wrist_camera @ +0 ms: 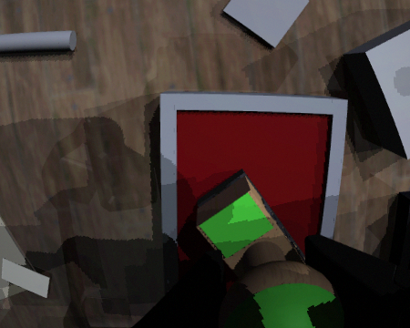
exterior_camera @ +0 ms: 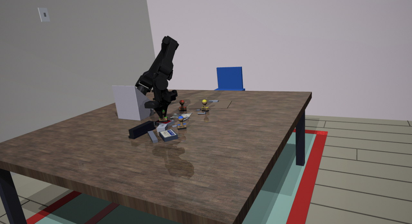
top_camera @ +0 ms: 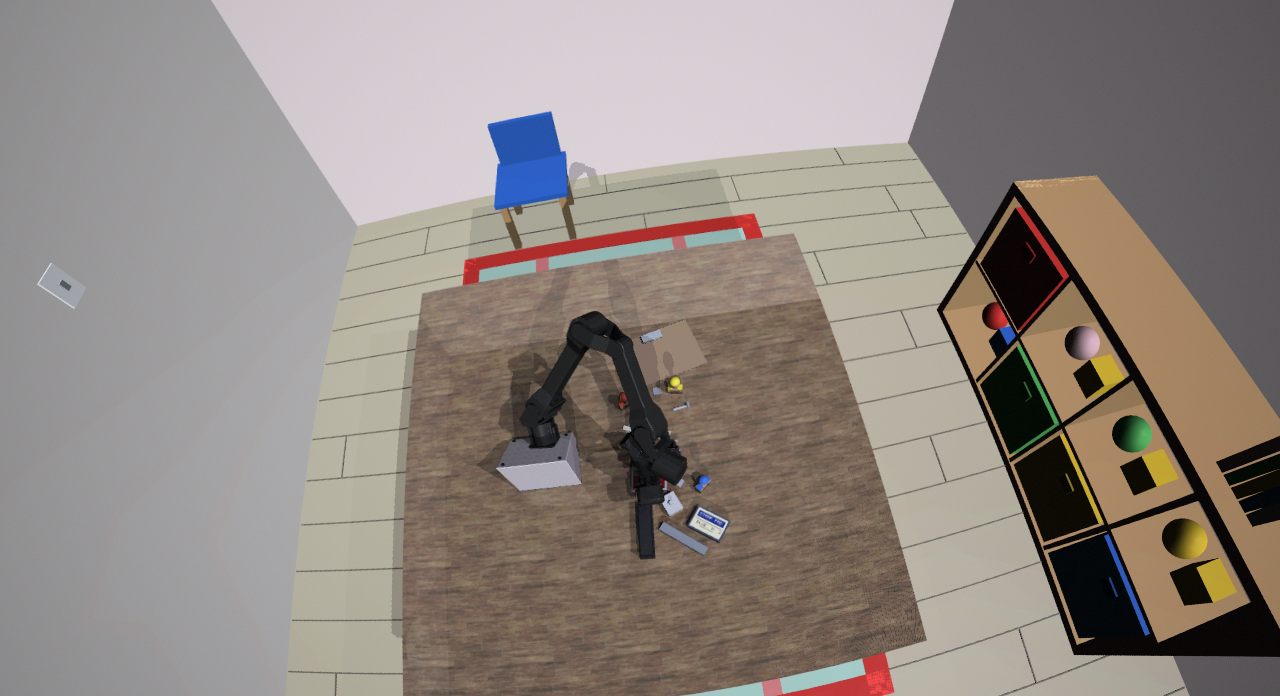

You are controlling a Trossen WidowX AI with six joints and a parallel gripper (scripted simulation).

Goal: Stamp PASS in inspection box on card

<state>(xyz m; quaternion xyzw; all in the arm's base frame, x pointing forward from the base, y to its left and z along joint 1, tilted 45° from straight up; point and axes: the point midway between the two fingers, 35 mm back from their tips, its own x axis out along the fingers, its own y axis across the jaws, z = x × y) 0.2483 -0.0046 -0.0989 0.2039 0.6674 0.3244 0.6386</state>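
The green-knobbed PASS stamp is right at my gripper tip. From my gripper tip the other things lie so: small grey block 7 cm to the right, 5 cm ahead, 2 cm below; red ink pad 3 cm below; black bar 13 cm to the right, 2 cm below, 1 cm behind.
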